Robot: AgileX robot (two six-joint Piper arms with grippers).
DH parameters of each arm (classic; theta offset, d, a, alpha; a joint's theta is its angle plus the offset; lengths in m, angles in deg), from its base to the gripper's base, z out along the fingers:
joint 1: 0 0.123 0 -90
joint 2: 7.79 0 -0.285 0
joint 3: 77.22 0 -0.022 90
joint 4: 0 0.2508 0 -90
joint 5: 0 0 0.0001 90
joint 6: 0 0.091 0 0
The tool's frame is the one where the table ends.
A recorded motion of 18 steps. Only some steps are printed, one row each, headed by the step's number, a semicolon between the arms.
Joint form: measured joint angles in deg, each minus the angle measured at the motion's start. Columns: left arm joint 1, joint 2, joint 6, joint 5, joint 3, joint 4; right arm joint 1, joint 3, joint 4, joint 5, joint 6, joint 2.
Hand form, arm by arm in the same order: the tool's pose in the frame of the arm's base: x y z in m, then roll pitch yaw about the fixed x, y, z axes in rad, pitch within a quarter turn. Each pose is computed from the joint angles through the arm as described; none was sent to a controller.
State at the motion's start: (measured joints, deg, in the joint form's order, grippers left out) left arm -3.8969 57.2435 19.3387 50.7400 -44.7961 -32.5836; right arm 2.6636 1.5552 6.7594 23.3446 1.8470 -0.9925
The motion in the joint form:
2: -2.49 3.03 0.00 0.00 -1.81 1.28; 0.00 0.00 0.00 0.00 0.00 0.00
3: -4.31 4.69 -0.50 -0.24 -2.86 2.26; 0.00 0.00 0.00 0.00 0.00 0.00
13: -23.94 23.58 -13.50 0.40 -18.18 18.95; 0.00 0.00 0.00 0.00 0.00 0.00
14: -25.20 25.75 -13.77 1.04 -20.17 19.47; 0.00 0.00 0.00 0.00 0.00 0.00
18: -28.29 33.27 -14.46 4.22 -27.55 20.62; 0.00 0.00 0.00 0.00 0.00 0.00
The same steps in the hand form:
2: 0.1873 -0.0578 0.3030 -2.7087 0.5995 3.0632; 0.0511 0.0066 0.1687 2.7112 1.2093 2.7811
3: 0.1924 -0.0636 0.3024 -2.7244 0.5894 3.0287; 0.0511 0.0066 0.1687 2.7112 1.2093 2.7811
13: 0.2422 -0.1468 0.2937 -2.9329 0.4582 2.7096; 0.0511 0.0066 0.1687 2.7112 1.2093 2.7811
14: 0.2475 -0.1563 0.2923 -2.9407 0.4437 2.6838; 0.0511 0.0066 0.1687 2.7112 1.2093 2.7811
18: 0.2664 -0.1860 0.2863 -2.9566 0.3856 2.6180; 0.0511 0.0066 0.1687 2.7112 1.2093 2.7811

